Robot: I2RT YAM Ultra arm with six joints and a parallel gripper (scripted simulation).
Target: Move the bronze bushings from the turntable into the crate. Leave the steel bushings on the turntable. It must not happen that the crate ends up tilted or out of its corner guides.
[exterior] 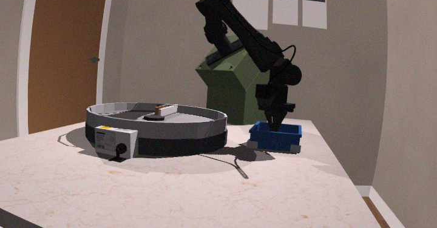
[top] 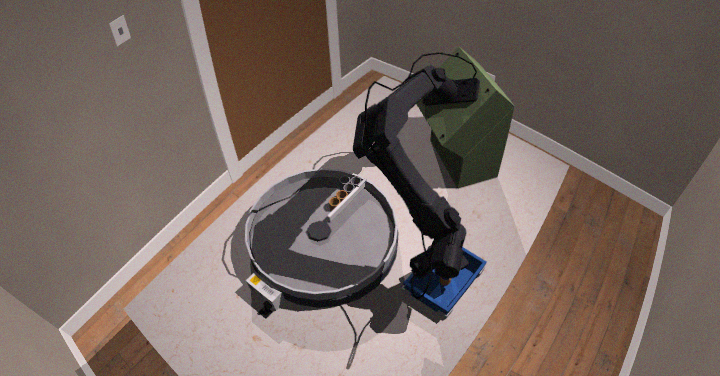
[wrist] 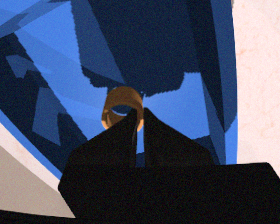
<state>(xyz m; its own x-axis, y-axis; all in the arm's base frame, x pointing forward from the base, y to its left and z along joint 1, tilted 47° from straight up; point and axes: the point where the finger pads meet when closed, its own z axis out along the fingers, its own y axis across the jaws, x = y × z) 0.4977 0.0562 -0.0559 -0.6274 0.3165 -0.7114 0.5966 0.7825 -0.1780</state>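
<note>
Now: hand 10 mm to the right of the blue crate, 10 mm short of it and 10 mm above it. Round my hand: grey turntable: 360 mm to the right, 30 mm behind, 20 mm above.
</note>
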